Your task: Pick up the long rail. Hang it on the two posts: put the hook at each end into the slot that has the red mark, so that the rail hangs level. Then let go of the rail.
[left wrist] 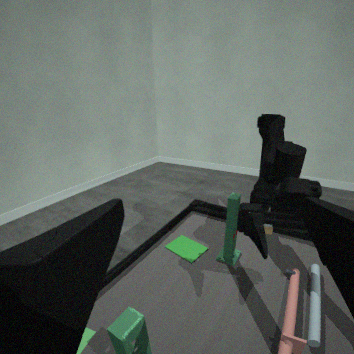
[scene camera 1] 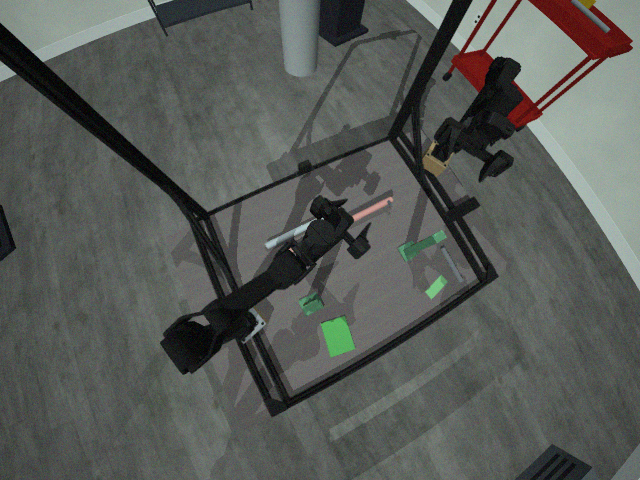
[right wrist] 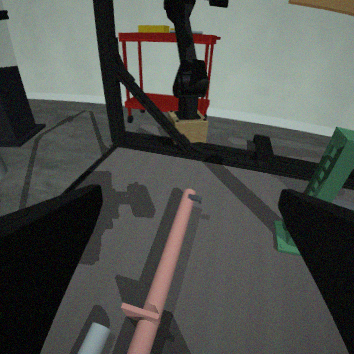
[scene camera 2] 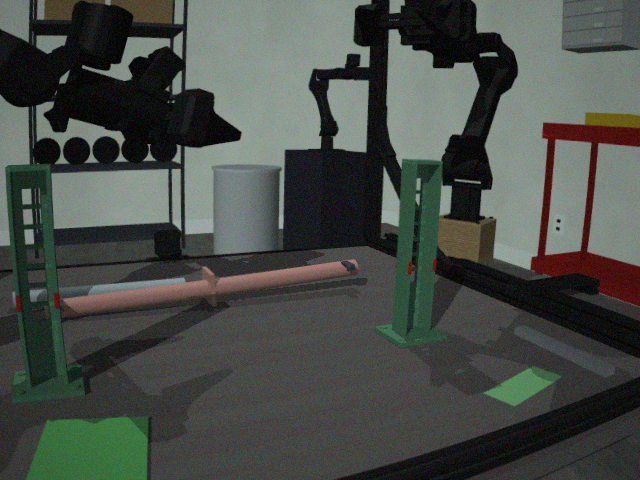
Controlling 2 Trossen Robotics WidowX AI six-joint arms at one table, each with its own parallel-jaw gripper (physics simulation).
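Frame: origin at the left arm's base, x ahead, y left, z up, level; metres.
Seen in the pictures: left gripper, fingertip midpoint: [left wrist: 213,206] [scene camera 1: 463,170] [scene camera 2: 385,9]; right gripper, fingertip midpoint: [left wrist: 295,260] [scene camera 1: 358,211] [right wrist: 192,195] [scene camera 2: 220,135]; left arm's base, origin of the base link: [scene camera 1: 439,153] [right wrist: 186,115] [scene camera 2: 464,218]; right arm's base, origin of the base link: [scene camera 1: 245,322].
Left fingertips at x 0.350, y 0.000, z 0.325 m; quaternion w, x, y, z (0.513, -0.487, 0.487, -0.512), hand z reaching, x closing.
Offsets run from my left fingertips to a thing's middle.
The long pink rail {dx +0.132, dy -0.189, dz -0.388 m} [scene camera 1: 372,209] [scene camera 2: 279,273] [left wrist: 292,305] [right wrist: 167,265] lies on the table, with a flat fin near its middle and a dark hook at its far end. One green post {dx +0.429, dy -0.118, dz -0.304 m} [scene camera 1: 311,303] [scene camera 2: 42,335] [left wrist: 231,225] stands at the left in scene camera 2; the other green post {dx +0.062, dy +0.090, dz -0.304 m} [scene camera 1: 423,245] [scene camera 2: 407,206] [left wrist: 127,325] [right wrist: 340,165] stands right of centre there. Both have red marks low down. My right gripper [scene camera 1: 357,212] [right wrist: 192,195] is open and empty above the rail. My left gripper [scene camera 1: 460,165] [left wrist: 213,206] is open and empty, raised off the table's far side.
A pale grey rod {dx +0.239, dy -0.307, dz -0.399 m} [scene camera 1: 289,235] [scene camera 2: 139,284] [left wrist: 314,305] [right wrist: 94,340] lies beside the rail. A bright green pad {dx +0.471, dy +0.021, dz -0.410 m} [scene camera 1: 338,335] [scene camera 2: 93,446] [left wrist: 186,248] and a smaller green pad {dx +0.121, dy +0.253, dz -0.411 m} [scene camera 1: 436,287] [scene camera 2: 522,386] lie near the posts. A grey strip {dx +0.010, dy +0.269, dz -0.407 m} [scene camera 1: 451,263] [scene camera 2: 563,351] lies near the frame.
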